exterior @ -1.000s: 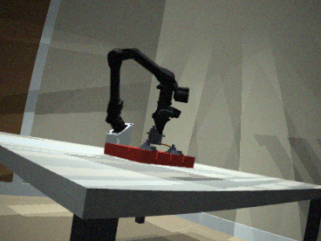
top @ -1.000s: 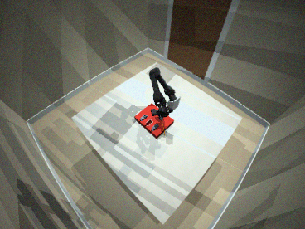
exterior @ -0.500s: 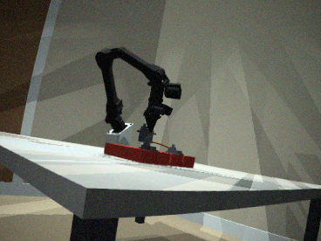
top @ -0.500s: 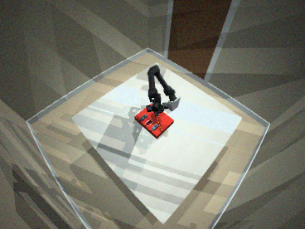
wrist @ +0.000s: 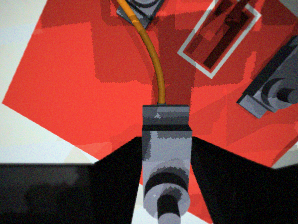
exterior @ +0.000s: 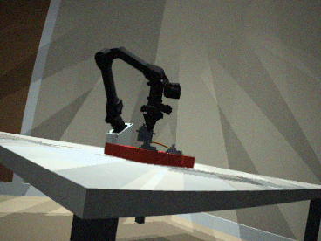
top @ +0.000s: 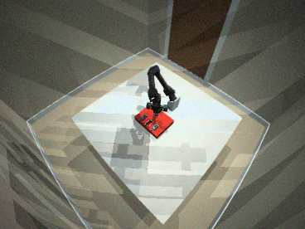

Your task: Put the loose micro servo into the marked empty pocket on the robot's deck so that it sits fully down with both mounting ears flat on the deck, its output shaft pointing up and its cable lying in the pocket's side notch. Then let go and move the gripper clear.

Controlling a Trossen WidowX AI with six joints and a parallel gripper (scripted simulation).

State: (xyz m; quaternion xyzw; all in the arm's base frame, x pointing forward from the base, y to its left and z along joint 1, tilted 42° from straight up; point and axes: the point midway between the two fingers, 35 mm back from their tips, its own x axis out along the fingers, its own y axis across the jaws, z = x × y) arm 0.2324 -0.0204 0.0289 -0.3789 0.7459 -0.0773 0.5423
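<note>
The red deck is 10 mm behind my gripper tip and 100 mm below it.
</note>
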